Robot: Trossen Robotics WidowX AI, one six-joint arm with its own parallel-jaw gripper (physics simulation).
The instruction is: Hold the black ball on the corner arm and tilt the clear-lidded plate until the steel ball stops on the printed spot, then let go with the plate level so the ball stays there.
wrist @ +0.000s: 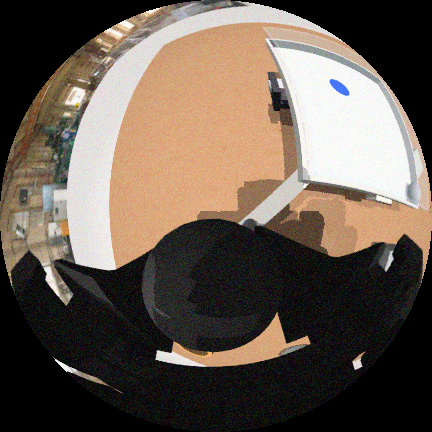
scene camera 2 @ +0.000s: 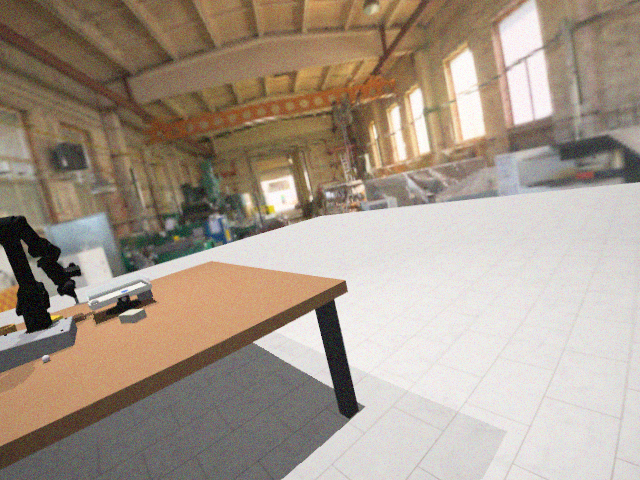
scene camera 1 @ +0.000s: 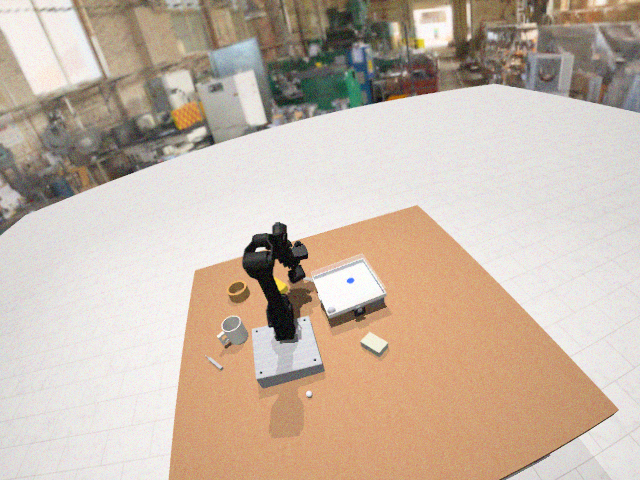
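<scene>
The clear-lidded plate has a white floor and stands on a dark support. Its exact tilt is hard to judge. The blue printed spot is away from the steel ball, which sits in the near left corner in scene view 1 and lower right corner in the wrist view. The pale corner arm runs from another corner to my gripper. My gripper is shut on the black ball; small fingertip details are dark.
A pale block lies near the plate. A small white ball is before my base. A mug, an orange ring, a white stick and a yellow object are around the arm.
</scene>
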